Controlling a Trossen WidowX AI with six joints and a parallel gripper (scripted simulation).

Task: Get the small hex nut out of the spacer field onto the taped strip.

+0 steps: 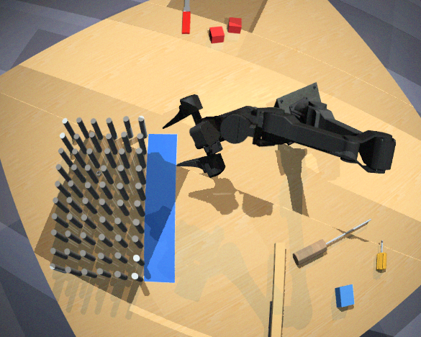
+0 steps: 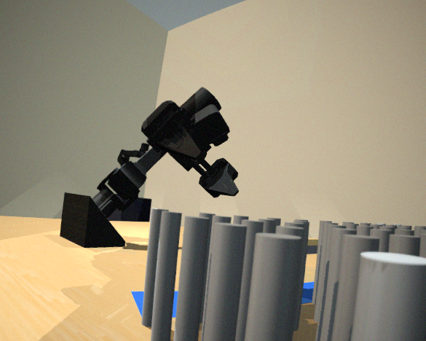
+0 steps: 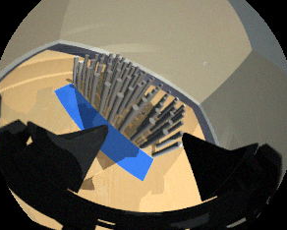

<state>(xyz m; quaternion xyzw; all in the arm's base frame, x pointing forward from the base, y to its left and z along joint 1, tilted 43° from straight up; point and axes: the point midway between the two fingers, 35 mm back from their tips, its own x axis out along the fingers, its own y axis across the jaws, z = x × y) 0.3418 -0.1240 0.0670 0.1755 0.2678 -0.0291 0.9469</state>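
The thin metal hook tool lies 29 cm behind my gripper tip, 41 cm to the left of it and 14 cm below it. From my gripper tip the other things lie so: blue taped strip: 8 cm ahead, 7 cm to the left, 16 cm below; then blue block: 20 cm behind, 56 cm to the left, 14 cm below; then yellow-handled screwdriver: 36 cm behind, 54 cm to the left, 14 cm below.
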